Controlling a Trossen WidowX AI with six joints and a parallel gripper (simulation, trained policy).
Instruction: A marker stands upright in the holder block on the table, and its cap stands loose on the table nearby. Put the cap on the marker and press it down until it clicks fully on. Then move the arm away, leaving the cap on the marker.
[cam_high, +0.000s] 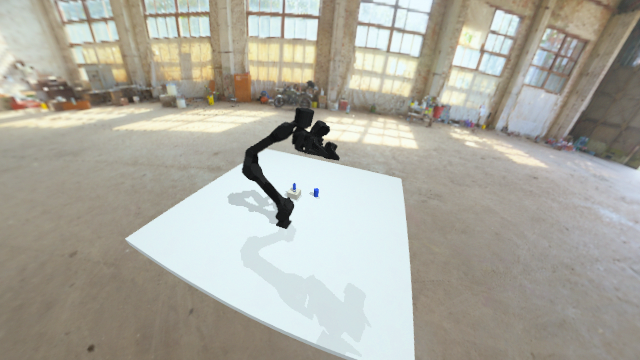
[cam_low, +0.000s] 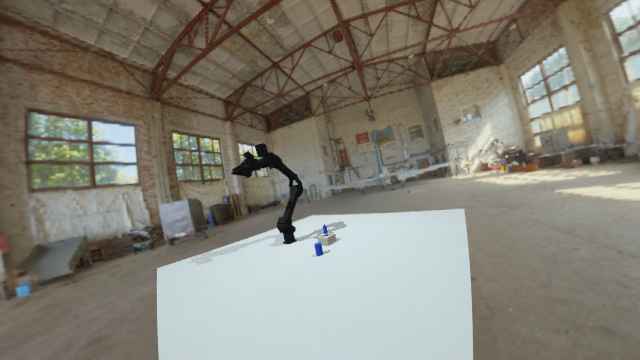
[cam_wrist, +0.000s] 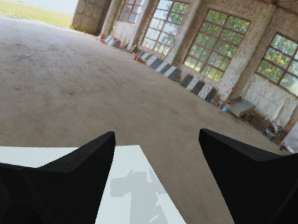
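Now: gripper tip 39 cm short of the blue cap, 16 cm to the right of it and 43 cm above it. From my gripper tip the other things lie so: holder block: 33 cm ahead, 29 cm to the left, 44 cm below; blue marker: 33 cm ahead, 29 cm to the left, 38 cm below.
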